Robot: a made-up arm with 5 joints.
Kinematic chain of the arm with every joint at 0, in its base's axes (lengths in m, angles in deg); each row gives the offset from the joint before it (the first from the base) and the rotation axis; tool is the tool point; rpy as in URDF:
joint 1: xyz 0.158 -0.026 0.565 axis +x
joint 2: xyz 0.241 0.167 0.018 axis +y
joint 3: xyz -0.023 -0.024 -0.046 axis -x
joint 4: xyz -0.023 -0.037 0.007 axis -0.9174 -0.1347 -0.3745
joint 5: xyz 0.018 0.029 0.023 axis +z
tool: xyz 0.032 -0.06 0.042 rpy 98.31 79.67 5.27
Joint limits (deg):
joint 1: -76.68..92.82
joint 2: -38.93..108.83
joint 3: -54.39..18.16
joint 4: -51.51..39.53
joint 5: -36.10..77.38
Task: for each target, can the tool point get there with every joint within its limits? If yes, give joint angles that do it. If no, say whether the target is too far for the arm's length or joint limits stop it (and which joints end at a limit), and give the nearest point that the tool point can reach.
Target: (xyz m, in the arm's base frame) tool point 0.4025 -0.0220 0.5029
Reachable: yes | joints -59.78 35.58 -28.43 -33.62 15.46
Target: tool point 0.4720 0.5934 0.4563
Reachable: no: too far | nearest point 0.4281 0.1561 0.5330 | short by 0.446 m
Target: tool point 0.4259 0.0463 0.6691
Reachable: yes | joints 63.42 65.22 -27.69 31.57 67.81
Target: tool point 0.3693 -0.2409 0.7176
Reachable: no: joint limits stop it (at a limit: joint 1, joint 3, joint 5) | nearest point 0.3890 -0.1142 0.7002 | short by 0.129 m
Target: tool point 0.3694 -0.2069 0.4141
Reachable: no: joint limits stop it (at a limit: joint 1, joint 3, joint 4, joint 5) | nearest point 0.3839 -0.1073 0.4799 | short by 0.120 m
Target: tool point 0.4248 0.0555 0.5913
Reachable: yes | joints 22.08 58.34 -21.30 2.40 38.68
